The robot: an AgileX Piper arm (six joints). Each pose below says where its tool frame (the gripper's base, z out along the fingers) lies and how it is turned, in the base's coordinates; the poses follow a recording.
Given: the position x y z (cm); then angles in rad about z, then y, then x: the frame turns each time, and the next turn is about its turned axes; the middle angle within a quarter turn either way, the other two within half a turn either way.
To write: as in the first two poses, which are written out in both.
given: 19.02, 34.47, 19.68, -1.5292, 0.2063, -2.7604
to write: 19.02, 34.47, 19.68, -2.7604, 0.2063, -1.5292
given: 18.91, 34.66, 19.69, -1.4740, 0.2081, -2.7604
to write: 18.91, 34.66, 19.69, -2.7604, 0.2081, -1.4740
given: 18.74, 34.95, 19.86, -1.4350, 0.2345, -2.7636
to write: 18.74, 34.95, 19.86, -2.7636, 0.2345, -1.4350
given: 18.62, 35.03, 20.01, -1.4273, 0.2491, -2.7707
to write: 18.62, 35.03, 20.01, -2.7707, 0.2491, -1.4273
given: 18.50, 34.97, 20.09, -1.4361, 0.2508, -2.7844
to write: 18.50, 34.97, 20.09, -2.7844, 0.2508, -1.4361
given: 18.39, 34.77, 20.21, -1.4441, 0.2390, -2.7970
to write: 18.39, 34.77, 20.21, -2.7970, 0.2390, -1.4441
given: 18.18, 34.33, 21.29, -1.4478, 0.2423, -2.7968
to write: 18.18, 34.33, 21.29, -2.7968, 0.2423, -1.4478
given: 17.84, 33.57, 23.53, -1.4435, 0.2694, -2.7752
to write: 17.84, 33.57, 23.53, -2.7752, 0.2694, -1.4435
